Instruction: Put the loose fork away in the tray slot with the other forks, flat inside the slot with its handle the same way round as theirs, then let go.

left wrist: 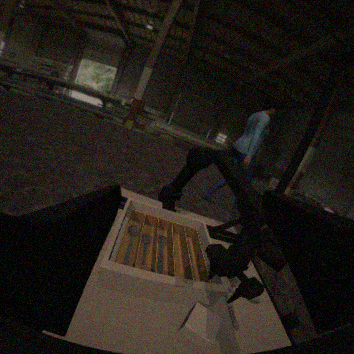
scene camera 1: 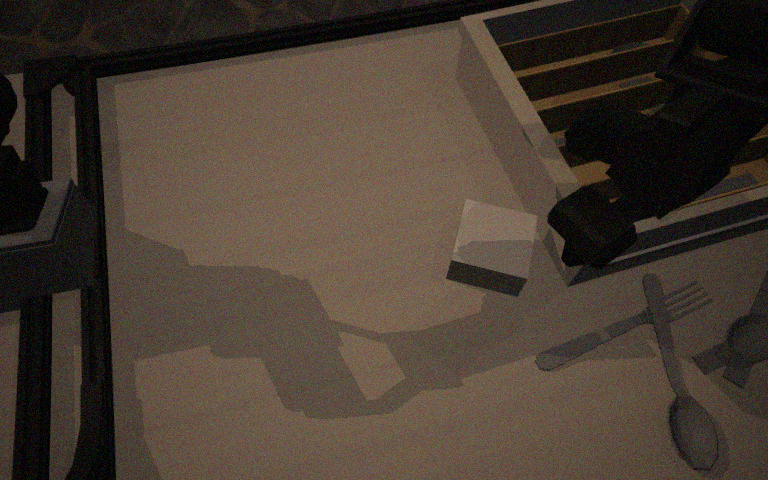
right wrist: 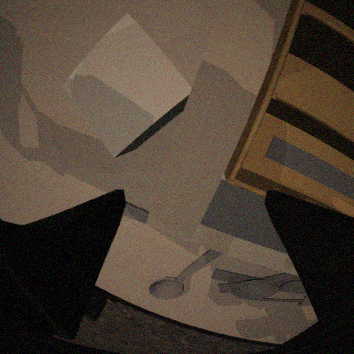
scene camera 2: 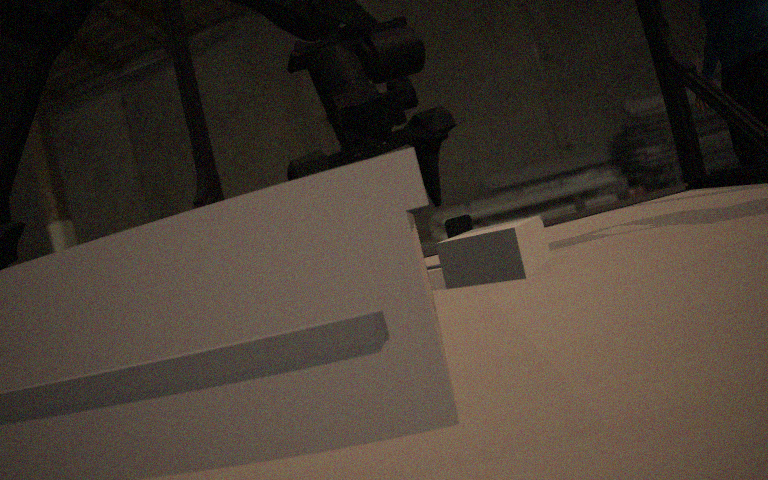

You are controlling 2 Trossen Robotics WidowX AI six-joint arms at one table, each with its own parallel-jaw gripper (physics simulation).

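The loose grey fork [scene camera 1: 594, 338] lies on the table in front of the drawer, tines pointing right in scene camera 1. A spoon [scene camera 1: 669, 362] [right wrist: 197, 267] lies across its neck. The fork's handle end [right wrist: 137, 213] shows near the left finger in the right wrist view. The wooden tray [scene camera 1: 594, 56] [right wrist: 262, 95] sits in the drawer; a grey utensil [right wrist: 312, 165] lies in its nearest slot there, its kind unclear. My right gripper [scene camera 1: 589, 178] [right wrist: 196, 197] is open and empty above the drawer's front corner. My left gripper [left wrist: 193, 194] is open and empty, away from the tray.
A white block [scene camera 1: 498, 226] [scene camera 2: 481, 257] [left wrist: 202, 320] [right wrist: 130, 75] stands beside the drawer wall [scene camera 1: 518, 101]. More cutlery [scene camera 1: 750, 339] [right wrist: 257, 287] lies right of the spoon. Spoon-like utensils [left wrist: 131, 240] lie in tray slots at the left. A person [left wrist: 252, 135] stands beyond the table.
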